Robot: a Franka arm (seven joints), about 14 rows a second.
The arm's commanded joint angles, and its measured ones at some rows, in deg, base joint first. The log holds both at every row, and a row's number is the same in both.
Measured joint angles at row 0: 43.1, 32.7, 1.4, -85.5, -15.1, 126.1, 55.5
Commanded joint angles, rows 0 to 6: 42.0, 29.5, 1.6, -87.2, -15.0, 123.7, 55.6; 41.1, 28.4, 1.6, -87.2, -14.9, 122.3, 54.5; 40.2, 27.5, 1.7, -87.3, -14.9, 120.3, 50.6; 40.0, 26.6, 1.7, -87.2, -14.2, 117.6, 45.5; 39.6, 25.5, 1.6, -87.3, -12.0, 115.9, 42.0; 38.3, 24.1, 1.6, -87.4, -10.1, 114.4, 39.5; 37.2, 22.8, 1.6, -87.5, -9.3, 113.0, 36.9
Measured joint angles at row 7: 39.5, 26.7, 1.1, -85.5, -11.9, 115.0, 42.4
